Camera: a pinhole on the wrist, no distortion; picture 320 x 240 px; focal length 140.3 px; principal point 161.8 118.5 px. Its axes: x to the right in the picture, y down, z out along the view. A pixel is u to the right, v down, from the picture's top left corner.
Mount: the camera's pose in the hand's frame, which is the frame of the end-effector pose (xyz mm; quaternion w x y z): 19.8 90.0 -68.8 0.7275 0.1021 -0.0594 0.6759
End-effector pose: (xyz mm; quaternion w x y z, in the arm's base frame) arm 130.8 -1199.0 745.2 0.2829 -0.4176 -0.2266 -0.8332
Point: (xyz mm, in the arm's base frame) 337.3 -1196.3 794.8
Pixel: 229 190
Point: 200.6 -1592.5 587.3
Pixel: behind the camera
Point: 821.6 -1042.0 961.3
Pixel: 260 188
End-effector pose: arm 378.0 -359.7 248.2 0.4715 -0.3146 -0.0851 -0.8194
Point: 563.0 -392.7 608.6
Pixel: 206 77
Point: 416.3 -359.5 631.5
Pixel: 157 59
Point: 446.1 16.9 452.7
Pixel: 107 180
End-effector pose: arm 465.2 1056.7 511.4 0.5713 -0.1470 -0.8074 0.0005
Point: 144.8 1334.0 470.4
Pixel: 235 94
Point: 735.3 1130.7 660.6
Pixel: behind the camera
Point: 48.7 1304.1 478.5
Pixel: 213 91
